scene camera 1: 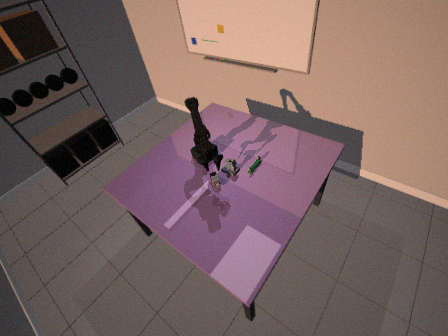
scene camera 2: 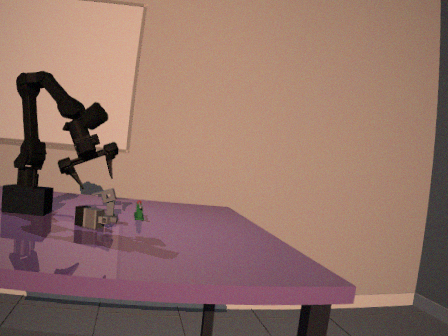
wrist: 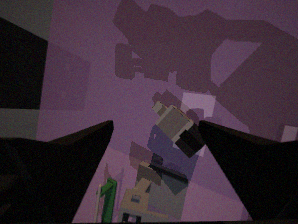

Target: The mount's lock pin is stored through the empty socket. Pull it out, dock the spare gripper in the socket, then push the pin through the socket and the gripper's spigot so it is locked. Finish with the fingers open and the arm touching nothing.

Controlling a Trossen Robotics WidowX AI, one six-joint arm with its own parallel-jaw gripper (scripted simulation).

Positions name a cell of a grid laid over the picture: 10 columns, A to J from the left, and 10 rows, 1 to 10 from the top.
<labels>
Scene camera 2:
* my gripper: C6
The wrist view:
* my gripper: F6
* spare gripper: F6
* grey mount: F9
</labels>
